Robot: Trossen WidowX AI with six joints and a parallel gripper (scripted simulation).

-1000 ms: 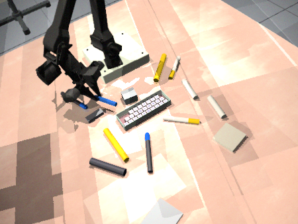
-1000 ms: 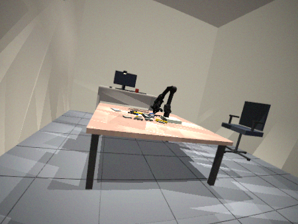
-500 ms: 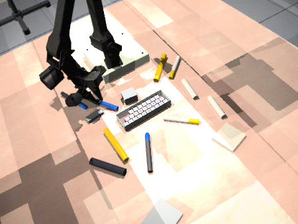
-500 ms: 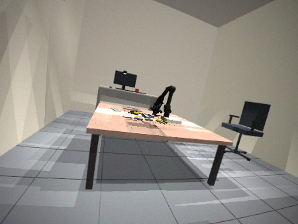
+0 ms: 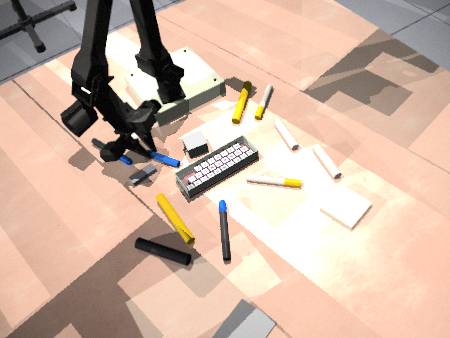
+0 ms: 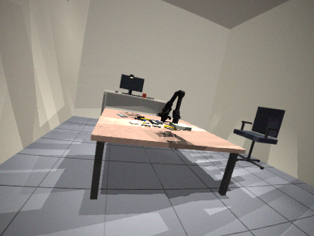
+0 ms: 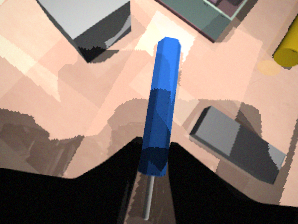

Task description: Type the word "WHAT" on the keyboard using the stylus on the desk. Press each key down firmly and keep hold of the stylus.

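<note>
Right now the blue stylus is right at my gripper tip. Also, from my gripper tip: eraser: 4 cm ahead, 4 cm to the right; white pad: 32 cm ahead, 34 cm to the left.
</note>
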